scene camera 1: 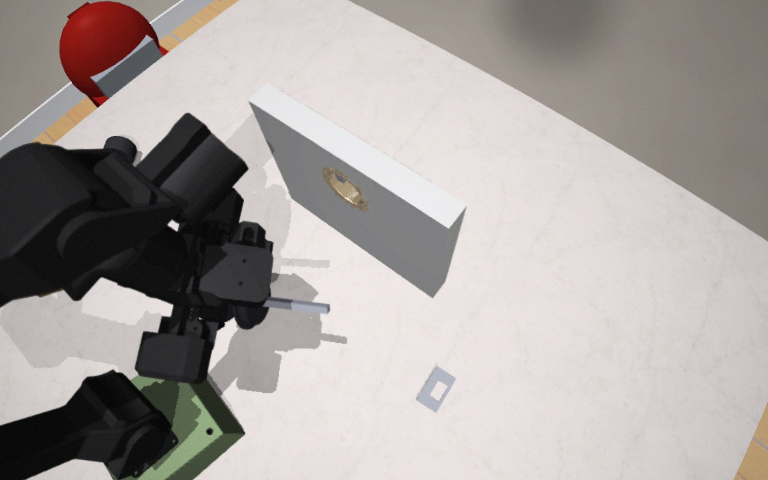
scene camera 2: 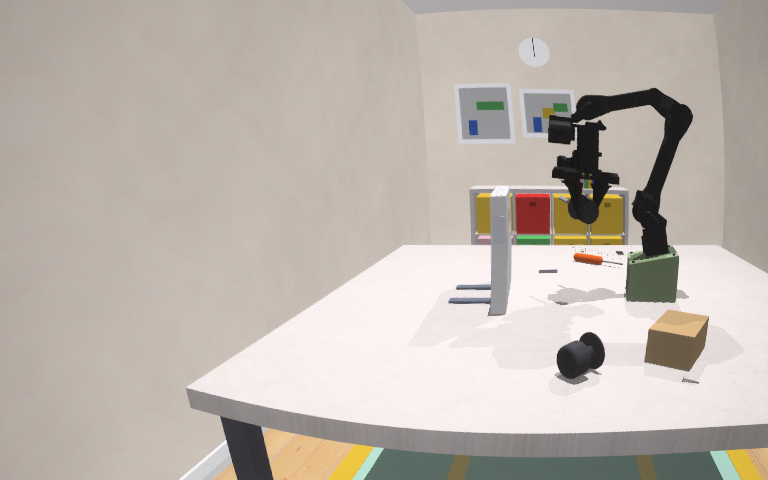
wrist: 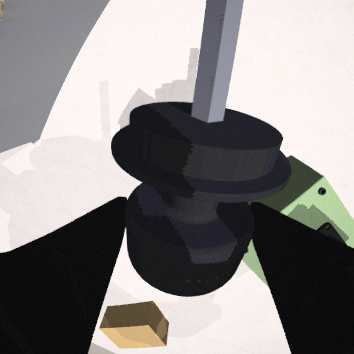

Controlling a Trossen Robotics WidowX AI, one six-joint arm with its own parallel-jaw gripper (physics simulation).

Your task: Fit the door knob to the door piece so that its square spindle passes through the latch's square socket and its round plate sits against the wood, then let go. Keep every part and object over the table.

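Frame: origin at the arm's base, x ahead, y left, z up, level; centimetres.
Seen in the pictures: gripper, fingertip midpoint: (scene camera 2: 585, 212) (wrist: 188, 208); arm's base at its link origin: (scene camera 1: 143, 439) (scene camera 2: 656, 252).
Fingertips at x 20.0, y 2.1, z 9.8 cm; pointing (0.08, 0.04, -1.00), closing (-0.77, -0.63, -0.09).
Pixels of each thing's top centre, then the offset from my fingertips to it. "pt": a spot on its surface instead.
- black door knob at a spot on its surface: (wrist: 190, 245) pt dx +0.1, dy -0.2, dz +3.0 cm
- grey square spindle at its top centre: (scene camera 1: 290, 301) (scene camera 2: 567, 196) dx +4.8, dy -6.7, dz +3.0 cm
- brass latch ring at a spot on its surface: (scene camera 1: 363, 206) pt dx +19.8, dy -1.2, dz -3.6 cm
- second black knob at its top centre: (scene camera 2: 583, 336) (scene camera 1: 106, 147) dx -0.7, dy +46.1, dz -13.7 cm
- cardboard box at its top centre: (scene camera 2: 680, 322) (wrist: 132, 337) dx -19.5, dy +37.8, dz -14.2 cm
- flat grey plate with an opening, top centre: (scene camera 1: 436, 388) dx +11.7, dy -23.0, dz -19.2 cm
- orange screwdriver at its top centre: (scene camera 2: 598, 256) dx -4.4, dy -33.6, dz -17.6 cm
My gripper (scene camera 2: 586, 207) (wrist: 188, 208) is shut on the black door knob (scene camera 1: 250, 318) (scene camera 2: 589, 210) (wrist: 190, 245), high above the table. The fingers grip the knob's rounded head from both sides. Its round plate (wrist: 200, 157) is beyond the fingertips. The grey square spindle (scene camera 1: 300, 306) (scene camera 2: 564, 199) (wrist: 216, 60) points right in scene camera 1, at a slant to the door face and apart from it. The door piece (scene camera 1: 362, 232) (scene camera 2: 499, 260) (wrist: 45, 60) stands upright with a brass latch ring (scene camera 1: 363, 206) on its face. The socket is too small to make out.
A second black knob (scene camera 2: 574, 360) lies on the table near a cardboard box (scene camera 2: 671, 348) (wrist: 132, 336). A flat grey plate with an opening (scene camera 1: 425, 397) and an orange screwdriver (scene camera 2: 587, 258) also lie there. Two grey feet (scene camera 2: 470, 300) extend behind the door piece. The green base (scene camera 1: 223, 421) (scene camera 2: 651, 278) carries the arm.
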